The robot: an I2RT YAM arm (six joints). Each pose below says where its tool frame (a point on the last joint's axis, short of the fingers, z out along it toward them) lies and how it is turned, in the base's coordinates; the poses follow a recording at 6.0 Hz.
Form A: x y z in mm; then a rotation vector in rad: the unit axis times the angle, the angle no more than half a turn.
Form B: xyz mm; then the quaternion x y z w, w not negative. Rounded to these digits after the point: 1 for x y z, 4 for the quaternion.
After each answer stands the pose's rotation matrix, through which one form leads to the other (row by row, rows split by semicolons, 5 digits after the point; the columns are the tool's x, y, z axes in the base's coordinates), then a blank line. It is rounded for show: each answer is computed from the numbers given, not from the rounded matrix.
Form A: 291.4, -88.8, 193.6, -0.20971, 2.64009, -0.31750
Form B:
291.4, -88.8, 193.6, -0.0764, 0.9621, -0.1157, 0.2349
-0.87797 -0.09269 0.46966; -0.20140 0.96155 -0.18672; -0.43429 -0.25853 -0.86287

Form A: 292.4, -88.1, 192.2, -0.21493, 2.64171, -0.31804
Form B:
292.4, -88.1, 192.2, -0.0783, 0.9622, -0.1158, 0.2339
-0.87834 -0.09645 0.46820; -0.20482 0.96091 -0.18629; -0.43193 -0.25952 -0.86376

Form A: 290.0, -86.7, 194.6, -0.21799, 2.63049, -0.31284
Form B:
290.0, -86.7, 194.6, -0.0796, 0.9609, -0.1143, 0.2395
-0.87264 -0.09830 0.47837; -0.20775 0.96120 -0.18147; -0.44197 -0.25774 -0.85920

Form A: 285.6, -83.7, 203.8, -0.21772, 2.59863, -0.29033
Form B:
285.6, -83.7, 203.8, -0.0802, 0.9574, -0.1070, 0.2560
-0.85607 -0.09883 0.50733; -0.20835 0.96425 -0.16374; -0.47301 -0.24588 -0.84605

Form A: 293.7, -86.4, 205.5, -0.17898, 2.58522, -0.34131
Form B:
293.7, -86.4, 205.5, -0.0661, 0.9548, -0.1261, 0.2608
-0.85518 -0.06047 0.51480; -0.19200 0.95948 -0.20624; -0.48147 -0.27522 -0.83213

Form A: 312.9, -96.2, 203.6, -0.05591, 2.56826, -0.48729
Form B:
312.9, -96.2, 203.6, -0.0206, 0.9484, -0.1799, 0.2604
-0.86351 0.05456 0.50137; -0.13288 0.93439 -0.33053; -0.48651 -0.35204 -0.79961

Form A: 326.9, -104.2, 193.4, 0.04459, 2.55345, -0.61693
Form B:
326.9, -104.2, 193.4, 0.0164, 0.9399, -0.2271, 0.2543
-0.87010 0.14637 0.47064; -0.08465 0.89632 -0.43526; -0.48555 -0.41856 -0.76750

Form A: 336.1, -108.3, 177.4, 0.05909, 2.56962, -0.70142
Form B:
336.1, -108.3, 177.4, 0.0215, 0.9371, -0.2558, 0.2364
-0.88731 0.16133 0.43204; -0.08055 0.86820 -0.48964; -0.45409 -0.46926 -0.75736

